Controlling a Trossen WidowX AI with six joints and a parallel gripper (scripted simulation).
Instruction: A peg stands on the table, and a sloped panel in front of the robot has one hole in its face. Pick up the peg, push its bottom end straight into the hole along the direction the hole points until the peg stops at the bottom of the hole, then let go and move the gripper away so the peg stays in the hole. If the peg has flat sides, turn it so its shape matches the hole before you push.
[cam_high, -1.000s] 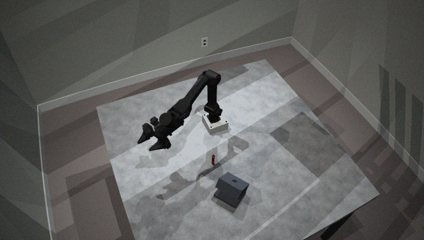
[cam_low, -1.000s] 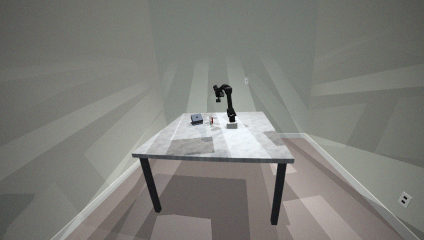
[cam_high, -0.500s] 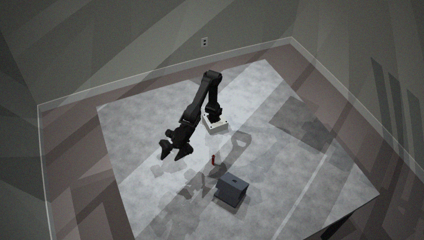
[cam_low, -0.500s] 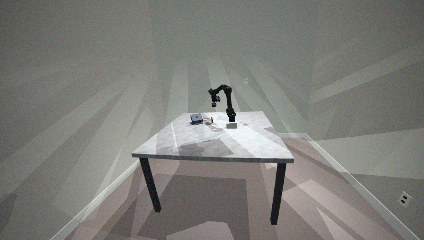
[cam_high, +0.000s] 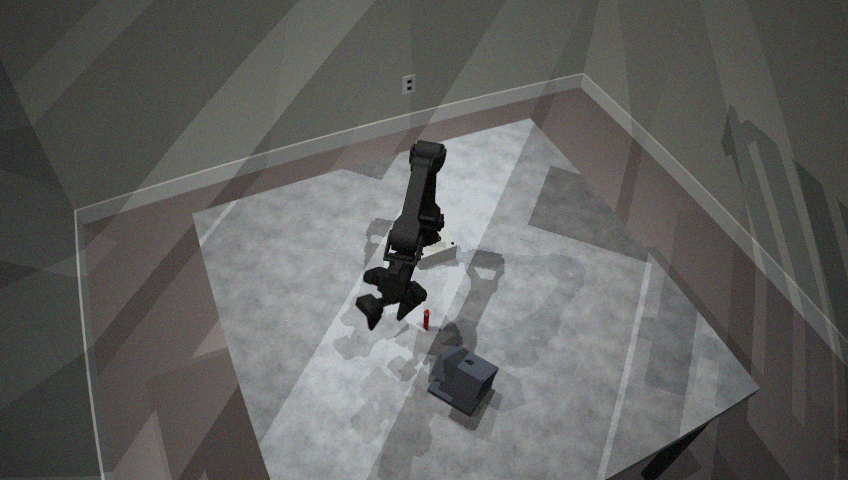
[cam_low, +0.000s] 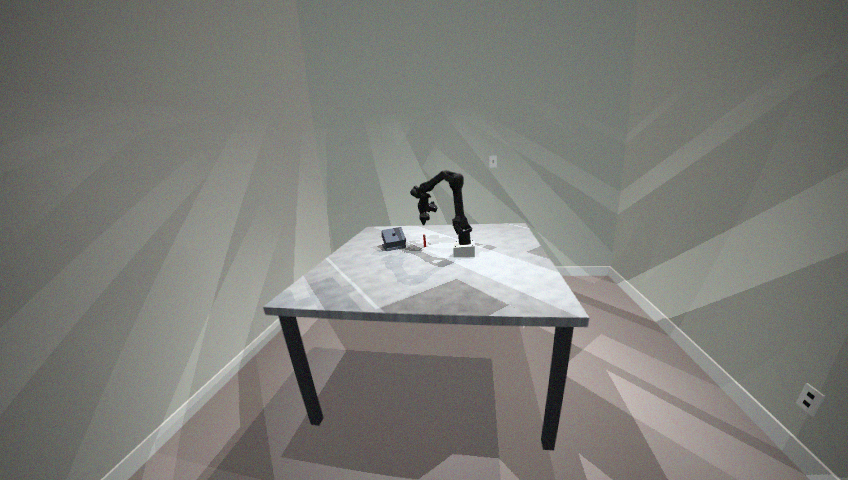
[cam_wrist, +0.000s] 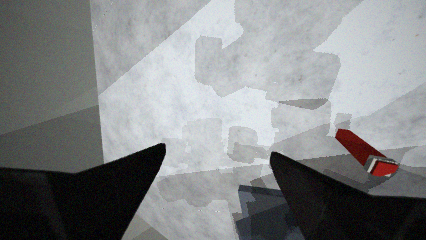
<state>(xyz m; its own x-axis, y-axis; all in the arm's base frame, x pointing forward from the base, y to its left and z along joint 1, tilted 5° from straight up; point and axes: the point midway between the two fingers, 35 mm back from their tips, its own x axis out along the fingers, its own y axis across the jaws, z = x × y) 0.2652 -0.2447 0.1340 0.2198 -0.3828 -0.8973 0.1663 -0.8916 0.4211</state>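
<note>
My gripper tip is 13 cm to the right of the red peg, 8 cm above it and 2 cm past it. Also, from my gripper tip: sloped grey panel 18 cm ahead, 14 cm to the left, 6 cm below; flat dark foot 18 cm ahead, 13 cm to the left, 13 cm below.
</note>
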